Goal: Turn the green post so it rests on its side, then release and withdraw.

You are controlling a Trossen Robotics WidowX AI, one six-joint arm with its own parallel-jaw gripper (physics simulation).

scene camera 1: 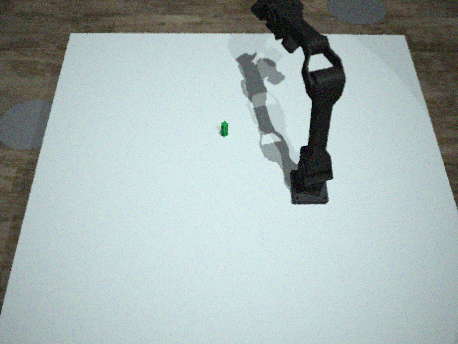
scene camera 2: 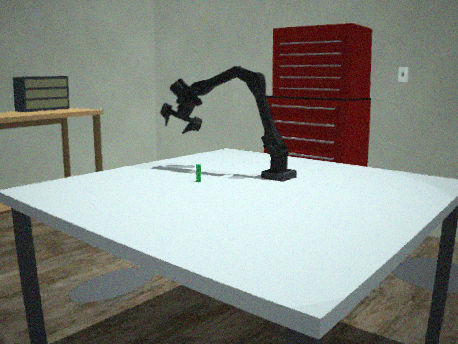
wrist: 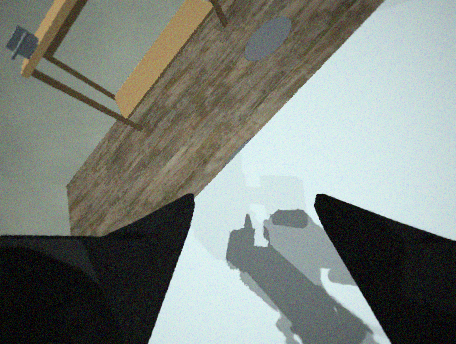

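Note:
The green post [scene camera 1: 224, 129] [scene camera 2: 198, 173] is small and stands upright on the white table [scene camera 1: 165, 240] [scene camera 2: 215, 225], to the left of the arm's base. It does not show in the wrist view. My gripper [scene camera 2: 175, 129] [wrist: 253, 199] is open and empty. It hangs high above the table and is well apart from the post. In the wrist view its two black fingers stand wide apart, with table, floor and the arm's shadow showing between them. In scene camera 1 the fingertips cannot be made out at the top edge.
The arm's base [scene camera 1: 310, 192] [scene camera 2: 279, 174] stands on the table. A red tool cabinet [scene camera 2: 320, 65] stands behind it. A wooden workbench [scene camera 2: 85, 112] [wrist: 160, 50] with a small drawer box [scene camera 2: 46, 93] stands at the far left in scene camera 2. The arm's shadow lies across the table.

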